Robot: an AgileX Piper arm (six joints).
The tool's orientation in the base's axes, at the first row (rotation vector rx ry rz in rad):
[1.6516 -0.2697 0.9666]
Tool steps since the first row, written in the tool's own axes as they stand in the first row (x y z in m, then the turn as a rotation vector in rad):
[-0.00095 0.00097 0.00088 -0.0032 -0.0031 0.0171]
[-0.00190 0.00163 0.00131 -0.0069 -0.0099 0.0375]
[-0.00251 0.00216 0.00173 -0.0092 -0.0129 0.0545]
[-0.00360 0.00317 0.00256 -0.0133 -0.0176 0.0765]
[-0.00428 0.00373 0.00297 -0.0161 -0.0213 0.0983]
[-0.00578 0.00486 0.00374 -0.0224 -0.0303 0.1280]
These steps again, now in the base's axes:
[-0.00082 -0.00140 0.00000 0.0076 -0.0152 -0.0047]
[-0.00164 -0.00229 -0.00022 0.0187 -0.0324 -0.0124]
[-0.00218 -0.00302 -0.00028 0.0267 -0.0473 -0.0164]
[-0.00313 -0.00443 -0.00036 0.0369 -0.0667 -0.0230]
[-0.00373 -0.00519 -0.00045 0.0472 -0.0858 -0.0279]
[-0.00505 -0.00671 -0.00073 0.0622 -0.1113 -0.0392]

